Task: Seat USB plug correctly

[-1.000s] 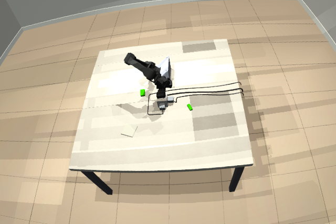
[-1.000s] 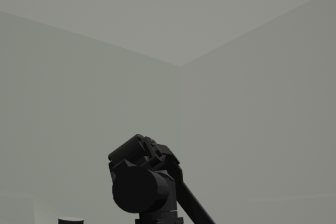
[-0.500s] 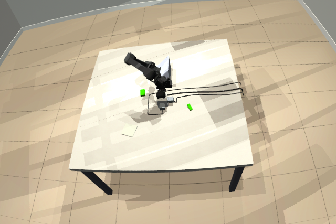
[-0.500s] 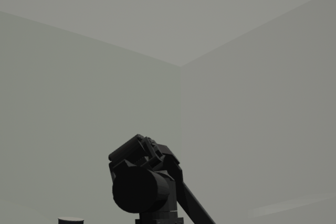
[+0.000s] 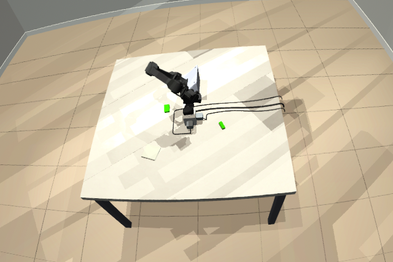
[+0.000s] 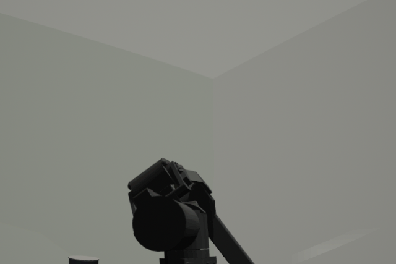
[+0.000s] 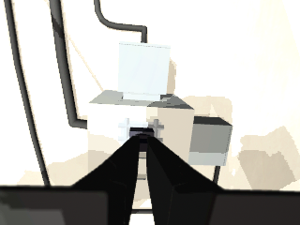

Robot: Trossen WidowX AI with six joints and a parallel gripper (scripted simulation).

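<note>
Now: gripper tip 1 cm above the dark USB plug. Also, from my gripper tip: white card: 25 cm to the right, 25 cm ahead, 10 cm below; then grey socket frame: 3 cm below.
</note>
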